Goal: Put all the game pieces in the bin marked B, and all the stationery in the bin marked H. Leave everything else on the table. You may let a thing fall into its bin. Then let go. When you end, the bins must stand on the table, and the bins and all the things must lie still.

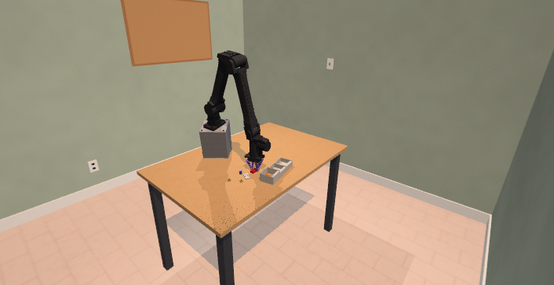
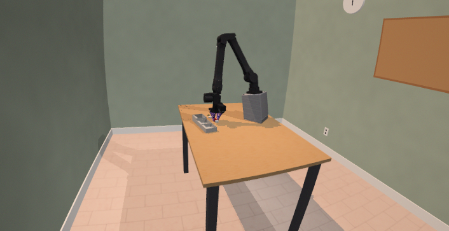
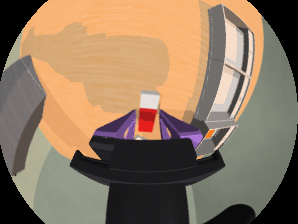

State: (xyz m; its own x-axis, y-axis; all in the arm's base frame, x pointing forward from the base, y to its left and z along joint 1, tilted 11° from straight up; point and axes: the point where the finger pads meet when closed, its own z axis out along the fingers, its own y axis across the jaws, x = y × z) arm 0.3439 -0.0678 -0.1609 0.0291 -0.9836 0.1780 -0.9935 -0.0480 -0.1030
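Now: the red piece 10 mm to the left of my hand. From my hand the other things lie so: white domino 80 mm to the right, 10 mm below; then blue piece 60 mm behind, 70 mm to the right; then orange block 110 mm ahead, 30 mm to the right.
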